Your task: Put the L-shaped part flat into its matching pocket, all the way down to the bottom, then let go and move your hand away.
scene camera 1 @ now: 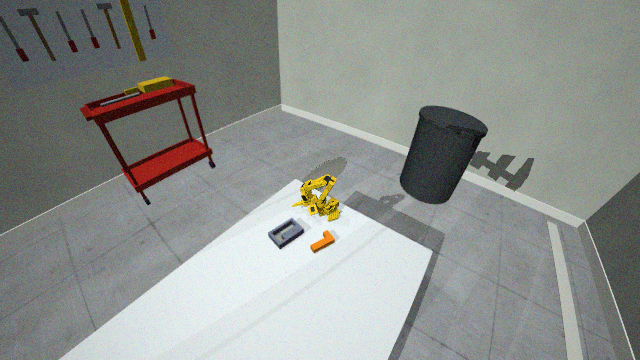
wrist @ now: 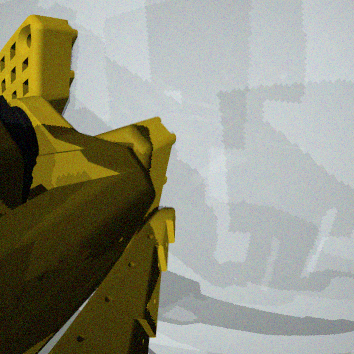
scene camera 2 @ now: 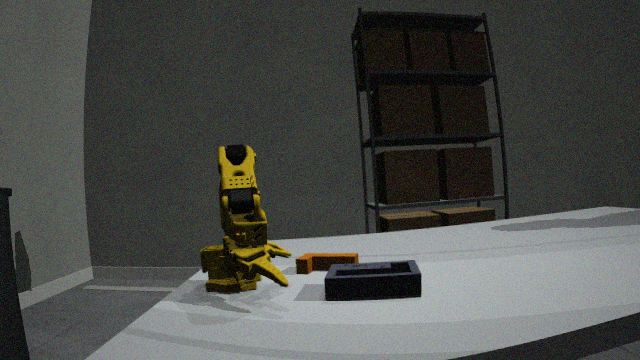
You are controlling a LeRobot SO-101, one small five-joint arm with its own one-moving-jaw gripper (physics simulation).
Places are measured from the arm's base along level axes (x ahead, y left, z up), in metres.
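Where they show: end effector, tool point: (wrist: 174, 220) (scene camera 2: 243, 288); arm's base, origin of the base link: (scene camera 1: 326, 216) (wrist: 84, 119).
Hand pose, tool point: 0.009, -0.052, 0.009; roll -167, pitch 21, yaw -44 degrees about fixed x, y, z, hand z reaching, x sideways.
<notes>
Each offset is from my tool point to the top centre of the thing, as dx, dy, dz. Level surfaces: height alone.
The orange L-shaped part @(+0.145, +0.127, +0.021) (scene camera 1: 321, 243) (scene camera 2: 334, 260) lies flat on the white table, beside the dark grey pocket block @(+0.209, -0.027, +0.028) (scene camera 1: 293, 238) (scene camera 2: 372, 288) and apart from it. The block's recess opens upward and is unfilled, with its light bottom visible in scene camera 1. My gripper (scene camera 1: 313, 211) (scene camera 2: 287, 270) is fully open and empty, low over the table near the arm's base, and touches neither the part nor the block. In the wrist view one notched jaw shows along the lower middle; the part and the block do not show there.
The white table @(dz -0.009) (scene camera 1: 225, 295) (scene camera 2: 500, 280) carries the yellow arm at its far end in scene camera 1. A red cart (scene camera 1: 167, 165), a dark bin (scene camera 1: 440, 155) and a shelf rack (scene camera 2: 432, 77) with boxes stand off the table.
</notes>
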